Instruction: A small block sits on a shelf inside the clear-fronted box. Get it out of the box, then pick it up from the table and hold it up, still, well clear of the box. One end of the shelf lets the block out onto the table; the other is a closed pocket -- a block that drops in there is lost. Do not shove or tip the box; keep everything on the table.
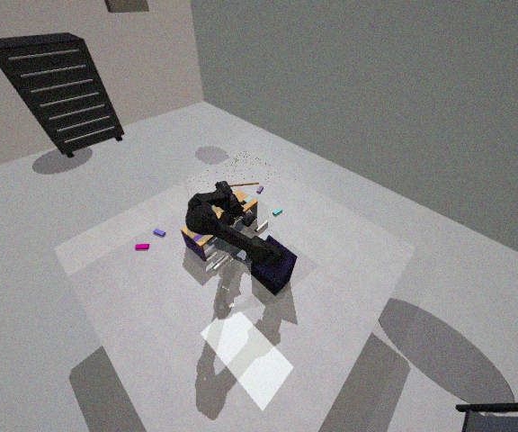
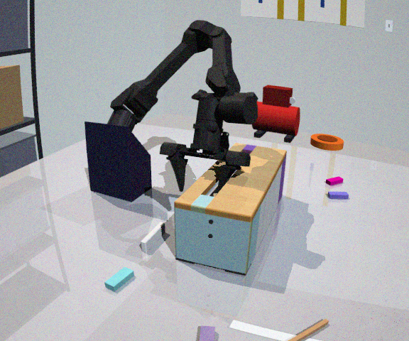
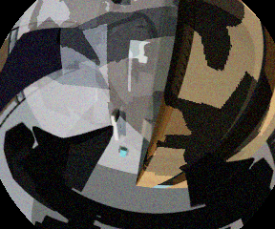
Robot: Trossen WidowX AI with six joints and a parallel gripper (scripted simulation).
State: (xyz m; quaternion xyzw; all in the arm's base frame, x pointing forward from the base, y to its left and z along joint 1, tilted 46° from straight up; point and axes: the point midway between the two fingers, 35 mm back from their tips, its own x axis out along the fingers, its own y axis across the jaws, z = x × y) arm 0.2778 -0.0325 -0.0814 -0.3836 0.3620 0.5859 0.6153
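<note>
My gripper tip is now 50 mm short of the tan block and 20 mm to the left of it. Also, from my gripper tip: purple brick: 300 mm ahead, 310 mm to the left, 80 mm below; then box: 30 mm ahead, 70 mm to the left, 30 mm below; then cyan block: 60 mm behind, 240 mm to the right, 80 mm below.
</note>
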